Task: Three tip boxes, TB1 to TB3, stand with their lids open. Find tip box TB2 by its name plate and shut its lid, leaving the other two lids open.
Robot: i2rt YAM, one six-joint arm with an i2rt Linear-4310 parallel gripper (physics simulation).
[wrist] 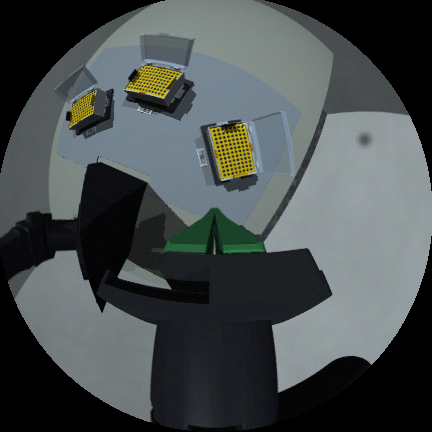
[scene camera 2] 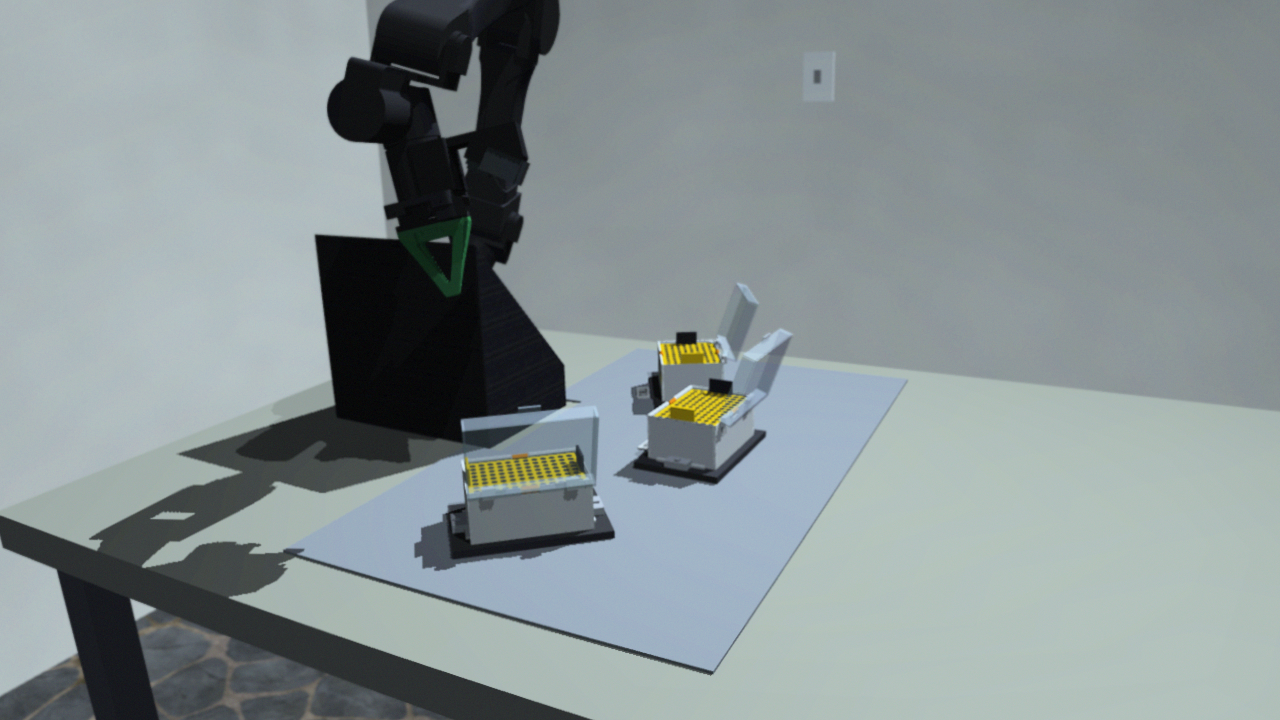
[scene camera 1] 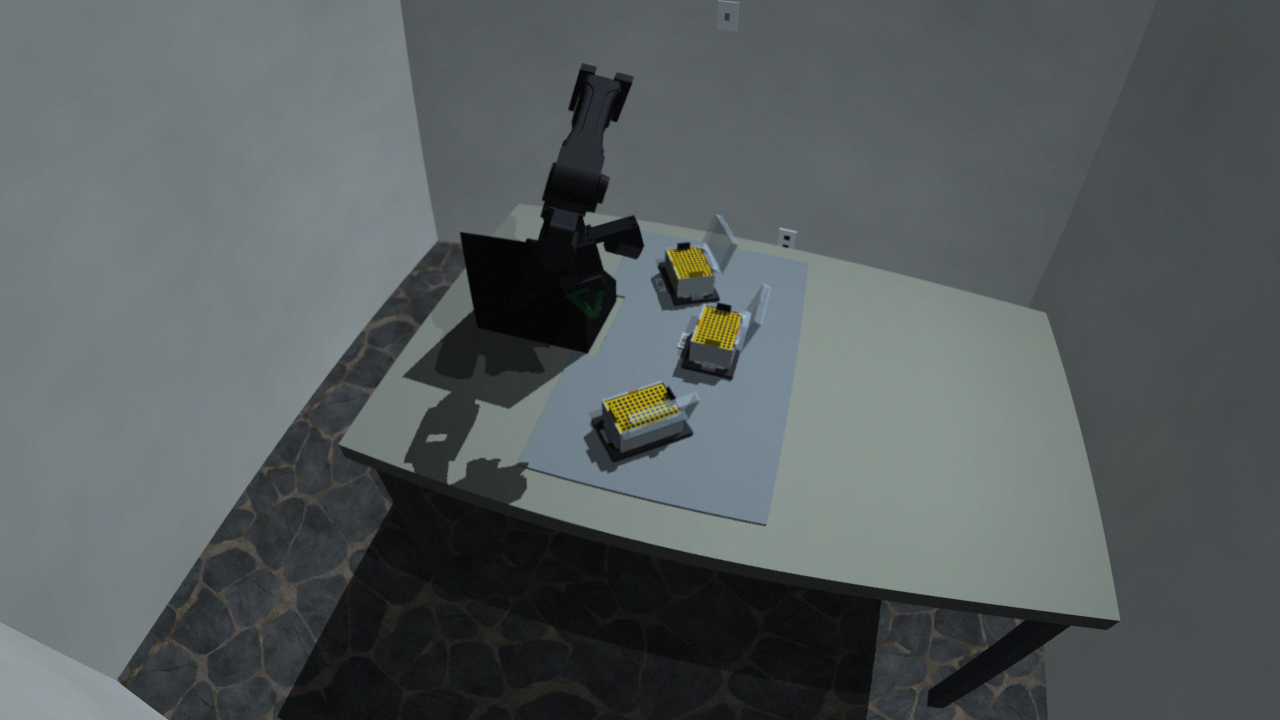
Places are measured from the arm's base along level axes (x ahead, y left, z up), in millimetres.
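Where they show: gripper, fingertip midpoint: (wrist: 214,212) (scene camera 2: 453,296) (scene camera 1: 594,317); arm's base, link origin: (wrist: 81,234).
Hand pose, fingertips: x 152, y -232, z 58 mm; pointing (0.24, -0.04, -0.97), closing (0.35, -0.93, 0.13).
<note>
Things, the pixels of their top centre, and the offset from my fingertips. Level surfaces: height alone.
- middle box, top centre: (scene camera 2: 702,393) (scene camera 1: 718,321) (wrist: 149,75) dx +199, dy +204, dz -149 mm
- far box, top centre: (scene camera 2: 689,342) (scene camera 1: 690,256) (wrist: 76,107) dx +115, dy +414, dz -149 mm
- blue-grey mat, surface height: dz -224 mm
- pale table, surface height: dz -227 mm
Tip box TB2 (scene camera 1: 640,420) (scene camera 2: 529,514) (wrist: 232,150) is the box nearest the front edge, with a yellow tip rack. Its clear lid (scene camera 2: 529,431) (wrist: 274,145) stands open, on the right in the wrist view. Its name plate (wrist: 201,156) is too small to read clearly now. The middle box (scene camera 1: 714,344) (scene camera 2: 684,440) (wrist: 155,85) and the far box (scene camera 1: 691,275) (scene camera 2: 689,376) (wrist: 86,111) also have open lids. My gripper (scene camera 1: 597,315) (scene camera 2: 452,291) (wrist: 214,212) is shut and empty, its green fingertips together, raised beside the black pedestal and apart from all boxes.
The boxes stand on a blue-grey mat (scene camera 1: 716,474) (scene camera 2: 644,608) (wrist: 135,145) on the pale table (scene camera 1: 939,429) (scene camera 2: 1074,537). The black pedestal (scene camera 1: 519,295) (scene camera 2: 393,349) (wrist: 112,215) stands at the table's left. Walls rise behind and to the left.
</note>
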